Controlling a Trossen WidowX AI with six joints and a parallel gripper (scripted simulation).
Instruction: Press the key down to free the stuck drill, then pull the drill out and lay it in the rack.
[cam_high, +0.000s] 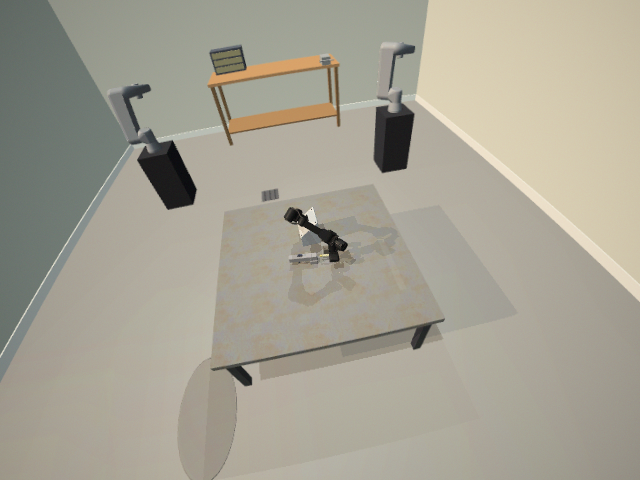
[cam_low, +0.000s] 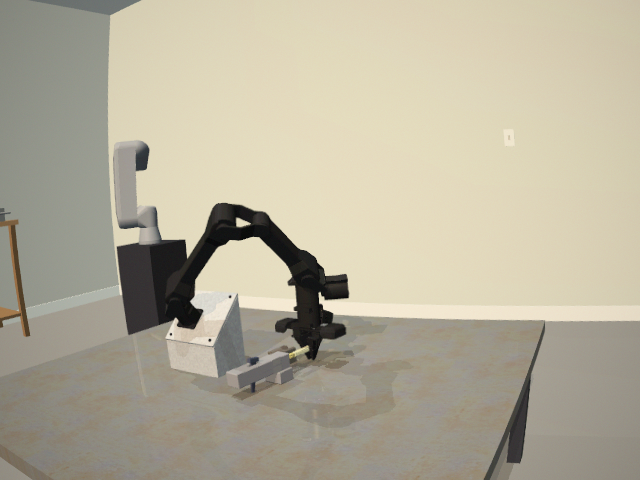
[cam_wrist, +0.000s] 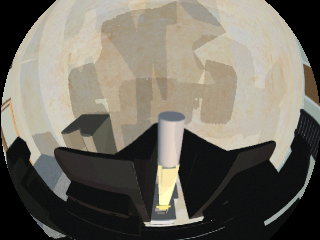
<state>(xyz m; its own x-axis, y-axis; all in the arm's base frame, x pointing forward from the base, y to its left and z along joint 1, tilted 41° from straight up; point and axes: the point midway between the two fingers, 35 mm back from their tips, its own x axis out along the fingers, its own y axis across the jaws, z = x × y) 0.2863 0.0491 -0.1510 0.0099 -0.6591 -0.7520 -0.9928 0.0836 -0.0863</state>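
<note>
My gripper tip is now 4 cm to the left of the drill and 3 cm below it. The rest, counted from my gripper tip: grey block 19 cm to the right, 3 cm behind, 3 cm above; dark blue key 22 cm to the right, 4 cm above, 3 cm behind.
</note>
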